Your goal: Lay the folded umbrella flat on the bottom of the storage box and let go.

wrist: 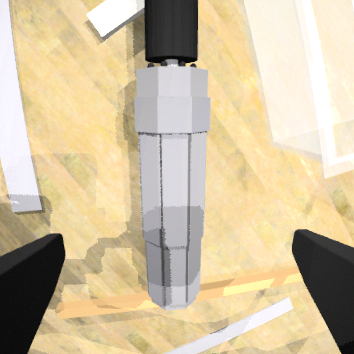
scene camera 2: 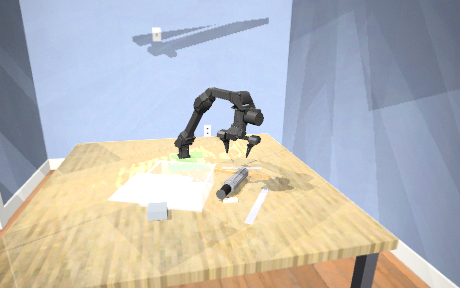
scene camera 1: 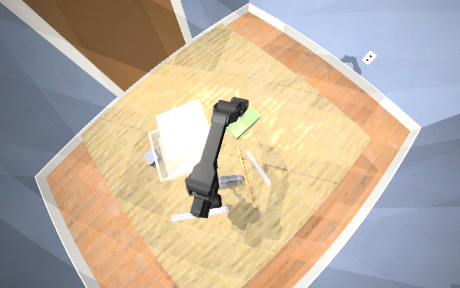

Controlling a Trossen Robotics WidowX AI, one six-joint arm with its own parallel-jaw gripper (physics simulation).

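Note:
The folded umbrella, grey with a black handle, lies on the table outside the storage box. The clear storage box stands beside it, overlapping a white sheet. My gripper is open and empty, above the umbrella. In the wrist view the fingers are on either side of the umbrella's narrow grey end, with space at both sides. The handle runs out of that view at the top. In scene camera 1 the arm hides the fingertips and part of the umbrella.
The white sheet lies by the box, with a grey block near it. A small white block lies near the handle. White strips and a wooden stick flank the umbrella. A green pad lies by the arm's base.

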